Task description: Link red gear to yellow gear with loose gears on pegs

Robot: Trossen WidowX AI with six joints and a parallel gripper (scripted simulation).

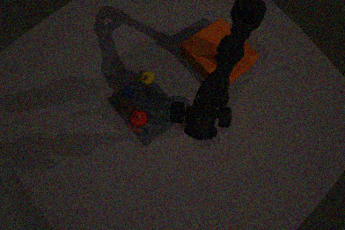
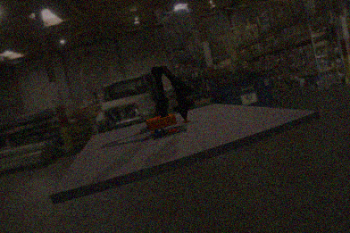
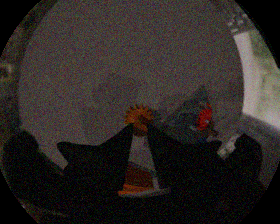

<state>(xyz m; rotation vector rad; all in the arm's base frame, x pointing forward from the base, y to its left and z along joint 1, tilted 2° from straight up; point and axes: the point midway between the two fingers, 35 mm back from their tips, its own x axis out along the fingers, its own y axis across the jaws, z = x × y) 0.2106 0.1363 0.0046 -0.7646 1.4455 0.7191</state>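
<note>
The blue gear lies 140 mm ahead of my gripper tip, 210 mm to the right of it and 20 mm below it. The rest, counted from my gripper tip: brown gear 170 mm ahead, 180 mm to the right, 20 mm below; then orange gear 10 mm below; then red gear 150 mm ahead, 120 mm to the right, 30 mm below.
</note>
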